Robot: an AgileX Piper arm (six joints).
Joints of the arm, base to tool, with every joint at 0 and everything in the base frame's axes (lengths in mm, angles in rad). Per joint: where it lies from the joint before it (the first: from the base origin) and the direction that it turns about. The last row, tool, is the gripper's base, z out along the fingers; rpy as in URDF.
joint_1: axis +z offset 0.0 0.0 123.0
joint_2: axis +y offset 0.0 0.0 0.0
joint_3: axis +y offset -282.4 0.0 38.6
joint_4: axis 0.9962 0 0.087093 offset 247.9 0.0 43.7
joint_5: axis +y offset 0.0 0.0 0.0
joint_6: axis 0.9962 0 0.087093 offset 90.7 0.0 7.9
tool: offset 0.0 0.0 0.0 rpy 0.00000 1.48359 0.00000
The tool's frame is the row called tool.
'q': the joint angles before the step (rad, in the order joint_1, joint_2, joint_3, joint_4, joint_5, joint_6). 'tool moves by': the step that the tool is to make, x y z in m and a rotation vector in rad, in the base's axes. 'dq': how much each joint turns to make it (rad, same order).
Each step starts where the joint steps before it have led.
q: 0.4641, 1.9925, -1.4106, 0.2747, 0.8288, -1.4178
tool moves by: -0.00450, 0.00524, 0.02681, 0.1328, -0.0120, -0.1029
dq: 0.0000, -0.0617, 0.0036, 0.1148, -0.0249, 0.0477
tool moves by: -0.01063, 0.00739, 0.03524, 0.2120, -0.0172, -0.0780
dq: 0.0006, -0.0858, 0.0236, 0.2209, -0.0426, -0.0321
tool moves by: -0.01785, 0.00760, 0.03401, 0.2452, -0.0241, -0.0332
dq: 0.0086, -0.0940, 0.0552, 0.3067, -0.0448, -0.1314
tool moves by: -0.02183, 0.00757, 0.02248, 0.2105, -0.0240, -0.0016
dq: 0.0260, -0.0798, 0.0776, 0.3142, -0.0284, -0.1829
